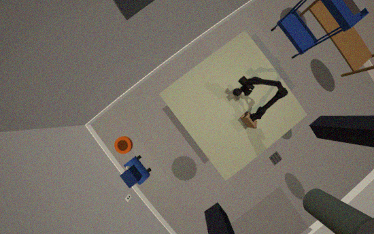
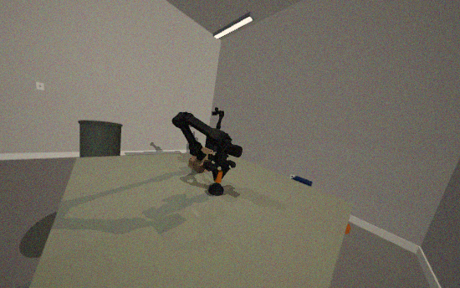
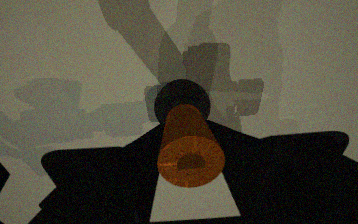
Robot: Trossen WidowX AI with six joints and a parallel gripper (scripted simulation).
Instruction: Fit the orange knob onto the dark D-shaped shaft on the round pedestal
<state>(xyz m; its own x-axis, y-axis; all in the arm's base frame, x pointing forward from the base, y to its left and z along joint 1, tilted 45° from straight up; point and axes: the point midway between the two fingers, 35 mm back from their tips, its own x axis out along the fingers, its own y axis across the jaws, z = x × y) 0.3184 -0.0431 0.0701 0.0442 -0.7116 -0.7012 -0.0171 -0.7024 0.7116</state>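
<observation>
Right now my gripper tip is 20 mm below the orange knob. Also, from my gripper tip: dark round pedestal (40 mm below).
</observation>
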